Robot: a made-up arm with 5 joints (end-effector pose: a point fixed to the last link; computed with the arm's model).
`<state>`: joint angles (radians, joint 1 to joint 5).
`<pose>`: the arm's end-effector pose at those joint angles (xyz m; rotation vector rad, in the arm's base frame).
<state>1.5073 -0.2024 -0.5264 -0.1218 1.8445</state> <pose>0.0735 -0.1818 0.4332 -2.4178 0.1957 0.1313</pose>
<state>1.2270 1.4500 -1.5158 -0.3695 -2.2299</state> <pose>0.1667 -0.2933 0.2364 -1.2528 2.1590 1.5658</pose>
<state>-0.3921 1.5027 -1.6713 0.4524 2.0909</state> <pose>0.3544 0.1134 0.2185 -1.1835 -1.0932 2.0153</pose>
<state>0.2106 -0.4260 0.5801 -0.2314 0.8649</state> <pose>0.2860 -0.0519 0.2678 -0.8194 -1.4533 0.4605</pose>
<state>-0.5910 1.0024 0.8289 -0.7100 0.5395</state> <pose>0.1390 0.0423 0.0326 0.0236 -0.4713 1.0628</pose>
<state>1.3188 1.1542 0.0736 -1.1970 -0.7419</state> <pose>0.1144 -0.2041 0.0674 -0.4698 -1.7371 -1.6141</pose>
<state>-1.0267 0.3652 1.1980 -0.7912 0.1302</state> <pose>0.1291 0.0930 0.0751 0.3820 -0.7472 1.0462</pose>
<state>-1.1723 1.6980 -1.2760 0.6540 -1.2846</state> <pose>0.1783 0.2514 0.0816 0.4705 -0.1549 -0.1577</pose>
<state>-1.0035 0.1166 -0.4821 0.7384 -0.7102</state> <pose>0.2057 0.2084 0.3293 0.9262 -0.7639 0.2146</pose>
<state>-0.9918 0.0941 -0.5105 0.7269 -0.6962</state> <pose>0.2058 0.2032 0.3402 0.9641 -0.8161 0.2133</pose>
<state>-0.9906 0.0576 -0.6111 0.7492 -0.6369</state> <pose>0.1991 0.1925 0.3657 1.0256 -0.9229 0.2552</pose>
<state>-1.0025 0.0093 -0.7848 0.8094 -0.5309</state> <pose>0.1826 0.1718 0.4018 1.0996 -1.0873 0.3358</pose>
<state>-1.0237 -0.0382 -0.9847 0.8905 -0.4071</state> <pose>0.1598 0.1427 0.4343 1.1603 -1.2714 0.4223</pose>
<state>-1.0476 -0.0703 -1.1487 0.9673 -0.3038</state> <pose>0.1398 0.1162 0.4529 1.1920 -1.4151 0.4886</pose>
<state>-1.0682 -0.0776 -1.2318 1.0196 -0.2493</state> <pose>0.1299 0.1041 0.4587 1.1960 -1.4697 0.5305</pose>
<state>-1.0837 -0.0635 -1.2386 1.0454 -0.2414</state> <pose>0.1295 0.1074 0.4568 1.1819 -1.4411 0.5556</pose>
